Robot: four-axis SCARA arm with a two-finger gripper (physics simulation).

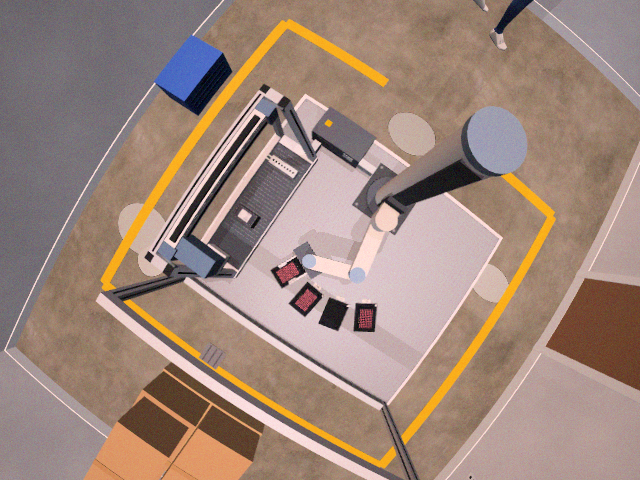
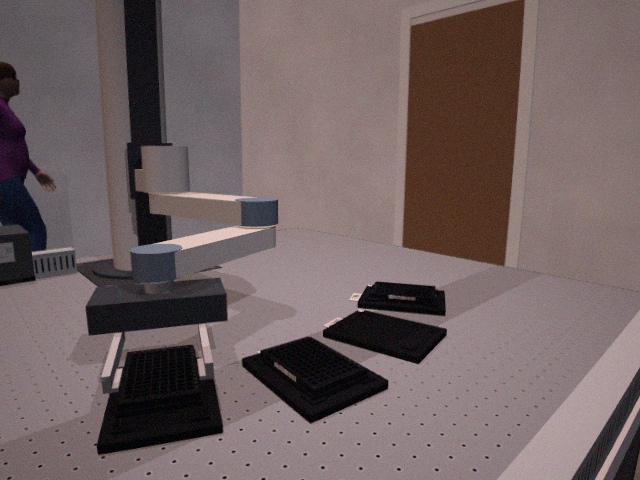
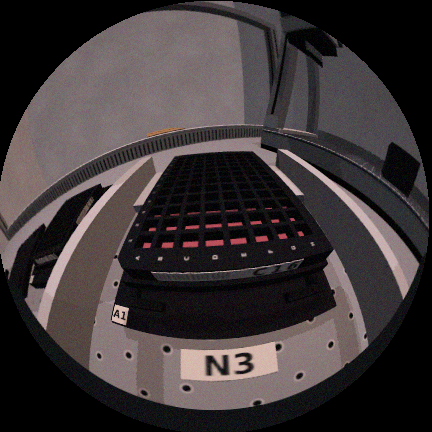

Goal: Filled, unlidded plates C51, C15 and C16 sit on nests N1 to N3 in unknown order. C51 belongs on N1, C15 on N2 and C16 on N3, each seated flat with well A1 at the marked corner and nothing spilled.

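Observation:
My gripper is shut on plate C16, a black well plate with red filling. The plate looks level and lies at nest N3, lined up with it; whether it bears fully on the nest is hard to tell. Its row A is on the side of the nest's A1 mark. A second filled plate sits on the neighbouring nest, and a third on the farthest nest. Their names are unreadable.
An empty black nest stands between the second and third plates. A framed machine stands along the table's left side, with a dark grey box behind. A person is beyond the table.

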